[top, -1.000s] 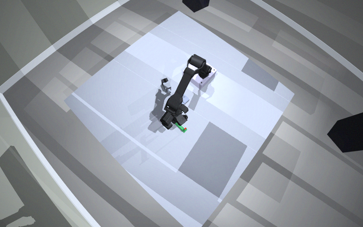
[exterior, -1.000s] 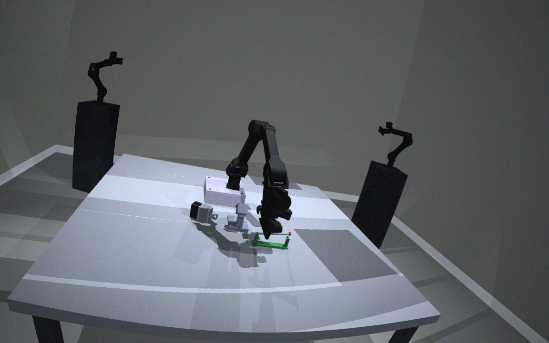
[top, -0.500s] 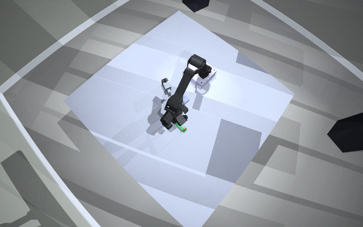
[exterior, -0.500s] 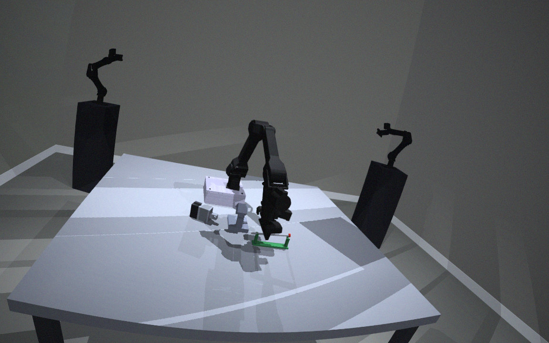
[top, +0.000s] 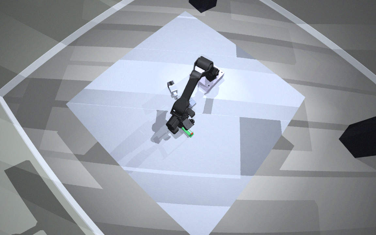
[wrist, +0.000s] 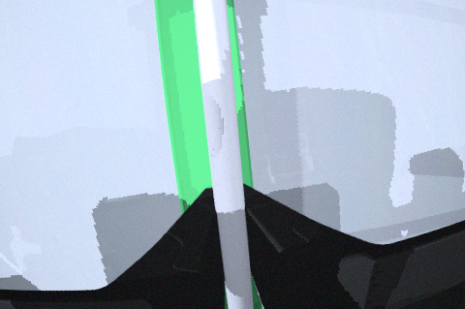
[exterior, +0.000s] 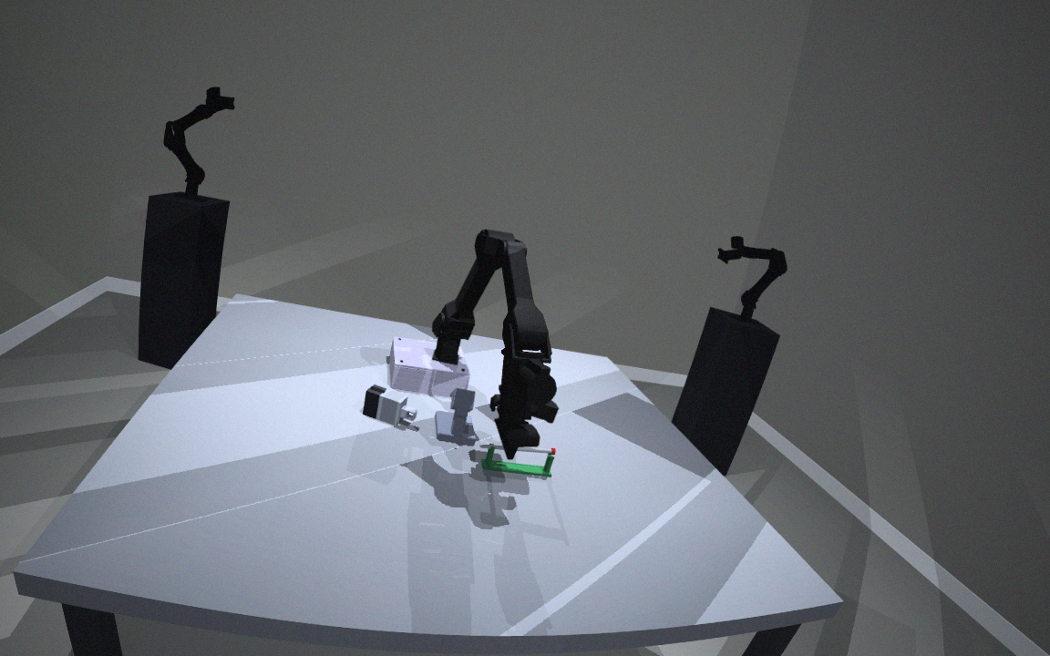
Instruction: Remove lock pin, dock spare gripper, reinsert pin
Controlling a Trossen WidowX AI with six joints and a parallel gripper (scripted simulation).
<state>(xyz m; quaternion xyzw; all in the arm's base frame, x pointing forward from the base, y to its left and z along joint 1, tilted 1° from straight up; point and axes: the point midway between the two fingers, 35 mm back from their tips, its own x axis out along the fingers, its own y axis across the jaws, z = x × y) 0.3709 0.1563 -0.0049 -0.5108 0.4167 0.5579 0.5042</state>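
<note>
Now: gripper tip 10 mm past the cradle and 20 mm to the right of it. The rest, counted from my gripper tip: spare gripper 110 mm behind, 250 mm to the right; then socket 110 mm behind, 110 mm to the right, 30 mm above.
</note>
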